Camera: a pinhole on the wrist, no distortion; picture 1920 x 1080 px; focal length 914.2 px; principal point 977.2 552.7 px. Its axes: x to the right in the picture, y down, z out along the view. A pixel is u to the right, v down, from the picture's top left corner.
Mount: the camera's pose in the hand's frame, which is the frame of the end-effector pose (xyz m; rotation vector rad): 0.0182 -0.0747 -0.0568 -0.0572 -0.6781 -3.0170
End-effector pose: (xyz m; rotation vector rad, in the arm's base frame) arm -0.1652 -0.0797 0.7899 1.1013 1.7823 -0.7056
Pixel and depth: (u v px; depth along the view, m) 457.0 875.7 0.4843
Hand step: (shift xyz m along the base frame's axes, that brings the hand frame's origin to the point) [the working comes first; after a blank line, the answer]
In the camera's frame: -0.2756 0.1711 0.4843

0.1001 -0.2406 -0.4751
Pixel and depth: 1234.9 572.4 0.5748
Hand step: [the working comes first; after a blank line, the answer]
In the camera's frame: 0.1620 0.0124 0.5748

0.3506 -0.3668 -0.0927
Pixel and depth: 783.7 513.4 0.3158
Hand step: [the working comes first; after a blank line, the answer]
In the camera's frame: -0.0668 -0.0136 0.3158

0.1355 -0.1091 -0.1792
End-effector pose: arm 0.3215 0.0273 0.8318 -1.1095 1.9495 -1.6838
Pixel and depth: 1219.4 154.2 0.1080
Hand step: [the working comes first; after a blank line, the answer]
In the camera's frame: 0.0286 -0.0471 0.1080

0.0174 -0.0075 -0.0199
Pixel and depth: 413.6 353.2 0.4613
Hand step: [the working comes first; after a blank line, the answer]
In the camera's frame: -0.2844 -0.1007 0.4613

-0.0628 -0.4335 -0.2143
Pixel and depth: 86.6 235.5 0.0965
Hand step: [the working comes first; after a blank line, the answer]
In the camera's frame: -0.0940 -0.0335 0.0965

-0.0642 -0.0905 0.0227
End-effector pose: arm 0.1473 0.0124 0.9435 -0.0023 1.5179 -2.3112
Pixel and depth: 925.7 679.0 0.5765
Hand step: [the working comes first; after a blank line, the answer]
In the camera's frame: -0.0325 0.0796 0.5765

0.0672 -0.4963 0.1037
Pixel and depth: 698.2 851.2 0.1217
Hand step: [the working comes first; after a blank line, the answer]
In the camera's frame: -0.0371 0.0397 0.1217

-0.0599 -0.0593 0.0669
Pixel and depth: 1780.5 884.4 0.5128
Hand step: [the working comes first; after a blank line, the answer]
In the camera's frame: 0.4506 0.1861 0.5128

0.4701 -0.3087 0.3300
